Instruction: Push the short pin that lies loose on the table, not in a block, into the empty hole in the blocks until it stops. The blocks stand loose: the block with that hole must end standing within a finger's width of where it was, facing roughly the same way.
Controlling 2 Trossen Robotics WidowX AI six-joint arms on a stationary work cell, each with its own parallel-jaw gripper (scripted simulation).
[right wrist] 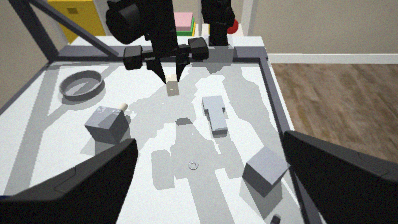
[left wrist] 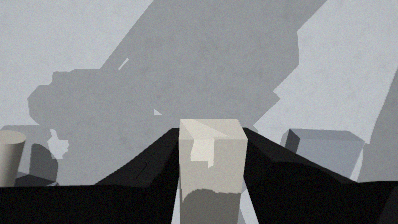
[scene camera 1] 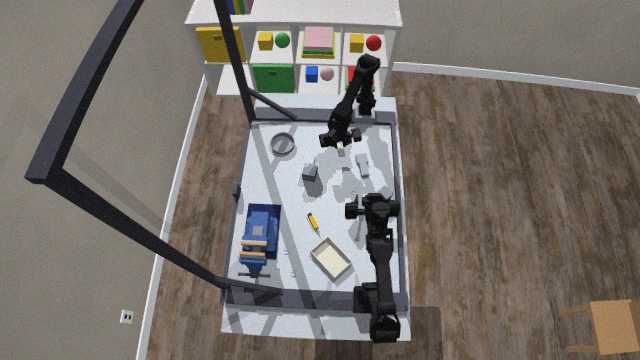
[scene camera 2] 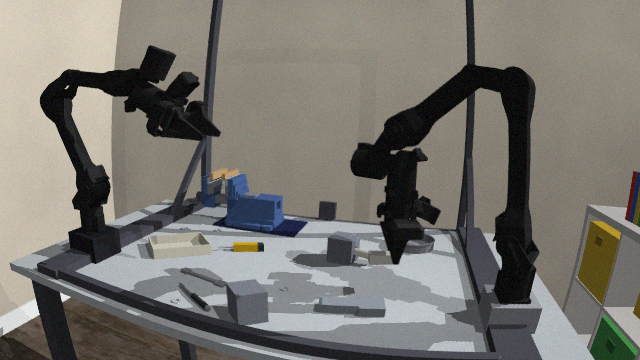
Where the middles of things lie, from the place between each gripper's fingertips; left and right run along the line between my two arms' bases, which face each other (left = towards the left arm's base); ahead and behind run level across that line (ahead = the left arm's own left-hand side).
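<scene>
So you can picture it, the grey round dish (right wrist: 83, 85) is 28 cm behind my left hand, 4 cm to the left of it and 8 cm below it. The cream tray (scene camera 2: 195, 244) is 51 cm to the right of that same left hand, 2 cm behind it and 9 cm below it. Going by their middles, it's the grey round dish that's nearest to my left hand, of the things named here.
My right hand is 140 mm to the left of the cream tray, 120 mm past it and 300 mm above it. As for the grey round dish, that's 410 mm to the left of my right hand, 380 mm behind it and 290 mm below it. Of the things named here, the cream tray is the nearest to my right hand, going by their middles.
</scene>
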